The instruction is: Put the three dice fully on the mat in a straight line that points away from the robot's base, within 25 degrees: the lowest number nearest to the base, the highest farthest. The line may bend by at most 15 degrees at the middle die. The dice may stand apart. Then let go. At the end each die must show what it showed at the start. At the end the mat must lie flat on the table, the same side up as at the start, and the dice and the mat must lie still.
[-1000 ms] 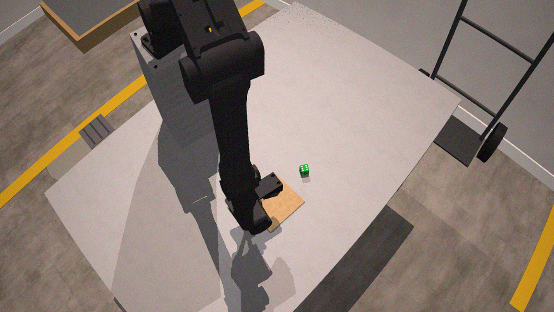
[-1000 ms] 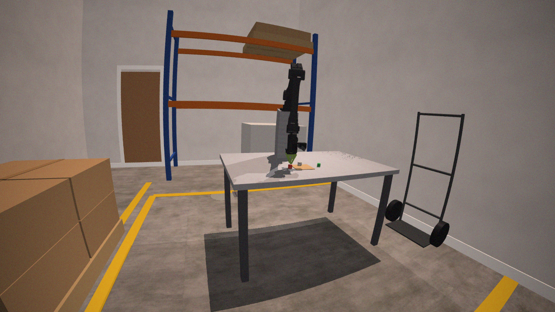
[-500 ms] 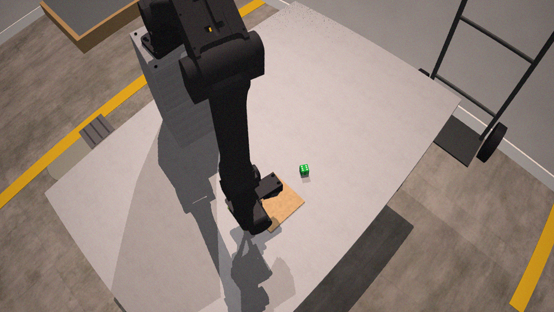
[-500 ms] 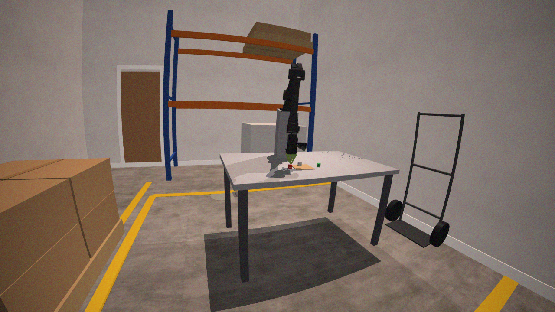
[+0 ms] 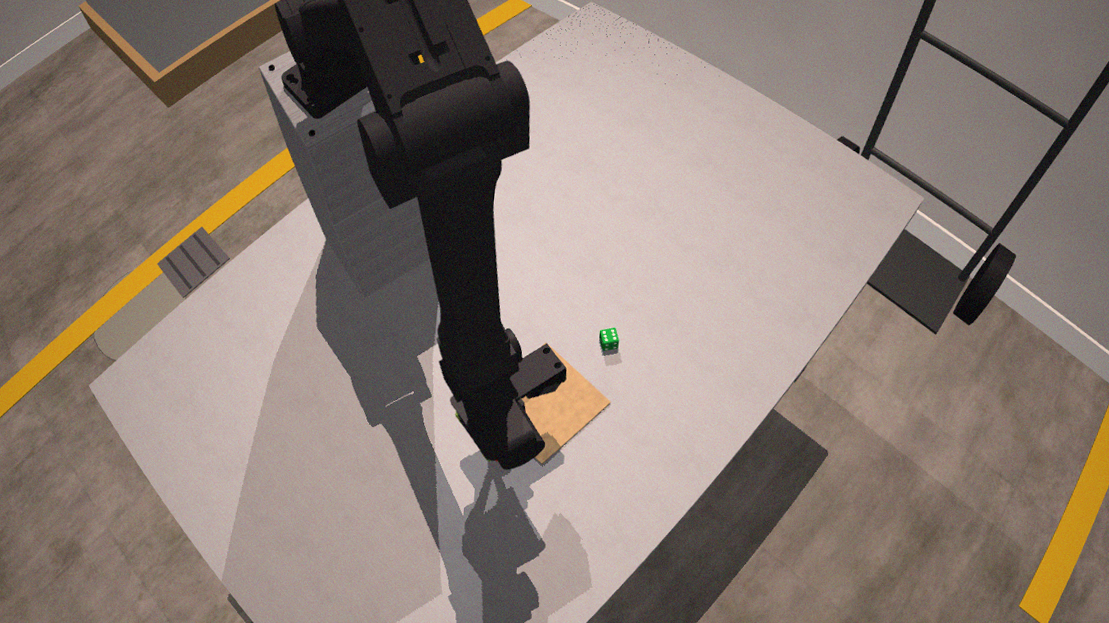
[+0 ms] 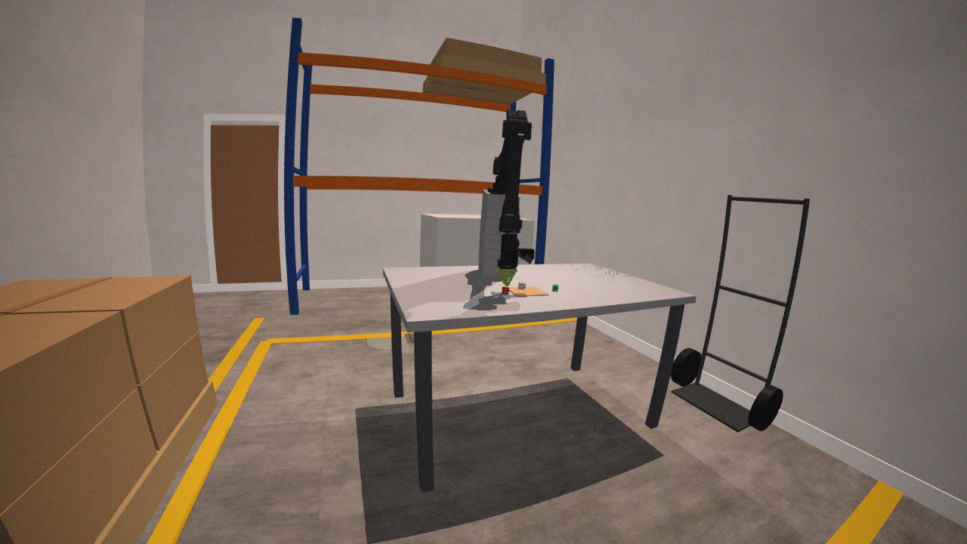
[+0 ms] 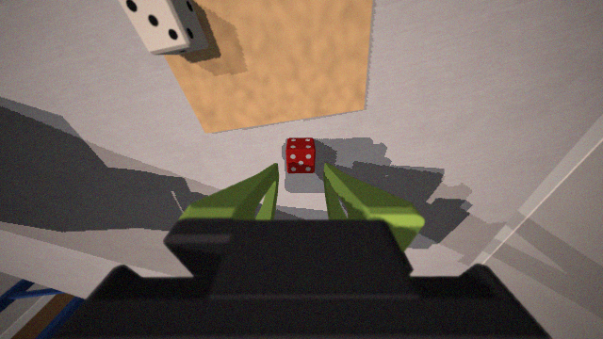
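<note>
Right now the red die is 30 mm below my hand. Round my hand: green die: 10 mm behind, 240 mm to the left, 30 mm below; then tan mat: 10 mm behind, 100 mm to the left, 40 mm below; then white die: 60 mm behind, 100 mm to the left, 30 mm below.
</note>
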